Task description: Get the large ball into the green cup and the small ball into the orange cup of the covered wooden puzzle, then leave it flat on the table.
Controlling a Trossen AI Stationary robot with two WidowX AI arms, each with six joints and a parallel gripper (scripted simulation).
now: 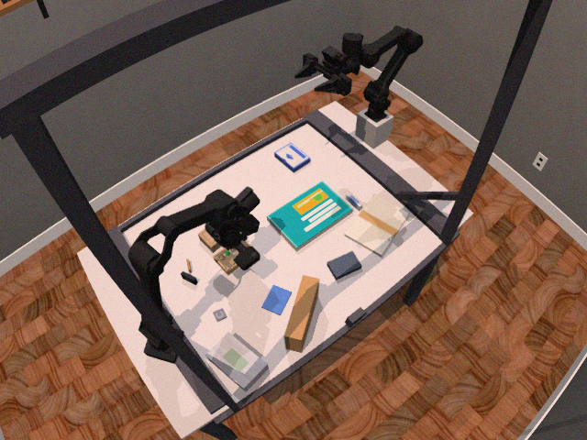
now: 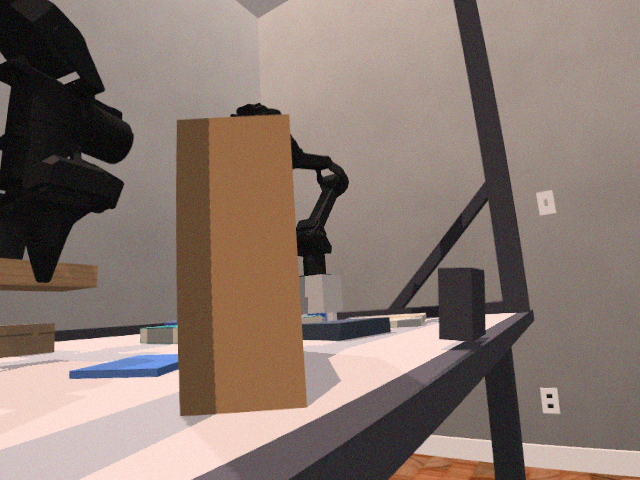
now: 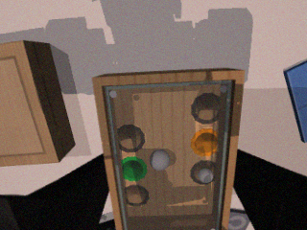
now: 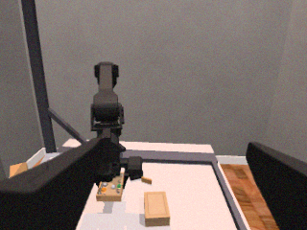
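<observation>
Now: left hand 30 mm above the covered wooden puzzle. From my left hand the other things lie so: tan carton: 270 mm behind, 50 mm below, 20 mm to the left; then dark box: 250 mm behind, 210 mm to the right, 100 mm below.
</observation>
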